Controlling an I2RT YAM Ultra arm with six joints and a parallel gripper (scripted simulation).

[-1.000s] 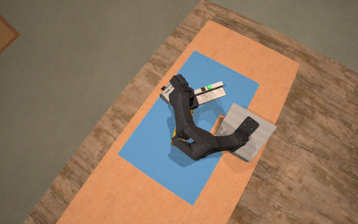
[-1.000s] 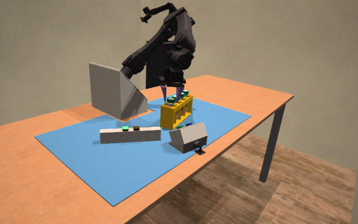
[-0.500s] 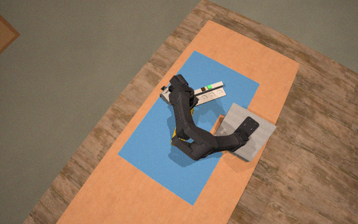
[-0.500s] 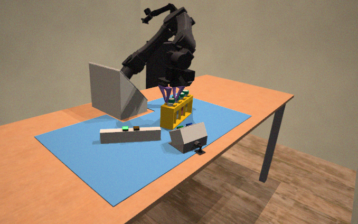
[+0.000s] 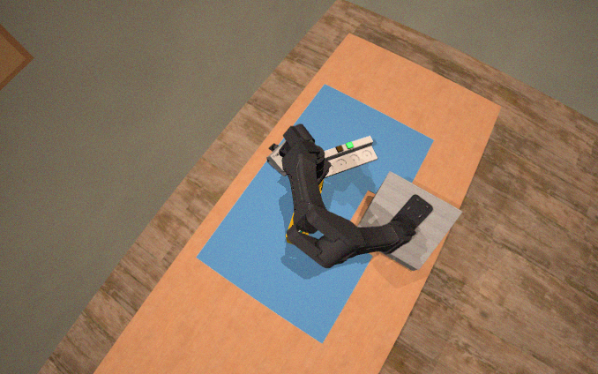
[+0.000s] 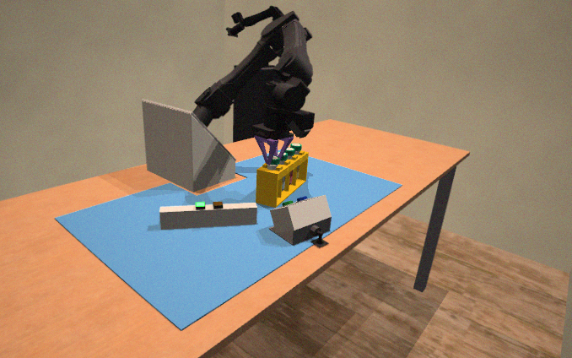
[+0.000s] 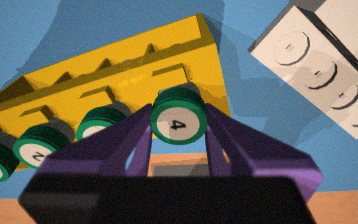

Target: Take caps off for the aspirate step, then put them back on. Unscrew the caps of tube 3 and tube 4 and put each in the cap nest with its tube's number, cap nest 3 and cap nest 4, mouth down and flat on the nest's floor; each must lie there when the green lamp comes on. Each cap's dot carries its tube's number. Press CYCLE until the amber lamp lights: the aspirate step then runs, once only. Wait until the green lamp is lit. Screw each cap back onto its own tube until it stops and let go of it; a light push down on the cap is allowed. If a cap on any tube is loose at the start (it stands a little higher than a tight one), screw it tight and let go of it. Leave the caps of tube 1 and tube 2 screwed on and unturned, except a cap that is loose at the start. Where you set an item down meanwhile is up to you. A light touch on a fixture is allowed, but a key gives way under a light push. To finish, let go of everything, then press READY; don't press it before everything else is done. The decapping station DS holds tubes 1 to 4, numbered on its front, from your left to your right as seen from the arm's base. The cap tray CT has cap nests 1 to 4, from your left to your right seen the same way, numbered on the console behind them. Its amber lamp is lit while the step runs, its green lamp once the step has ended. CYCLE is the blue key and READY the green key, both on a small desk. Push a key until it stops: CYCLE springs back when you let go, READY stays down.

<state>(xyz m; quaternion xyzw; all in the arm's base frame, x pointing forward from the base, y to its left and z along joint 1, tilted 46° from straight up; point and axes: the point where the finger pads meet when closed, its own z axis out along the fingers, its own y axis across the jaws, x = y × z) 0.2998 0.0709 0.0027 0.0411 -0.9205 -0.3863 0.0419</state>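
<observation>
The cap 4 is right at my hand. Also, from my hand: cap 3 (2 cm behind, 5 cm to the left); then blue key (14 cm ahead, 3 cm to the right, 5 cm below); then cap 2 (3 cm behind, 10 cm to the left).
</observation>
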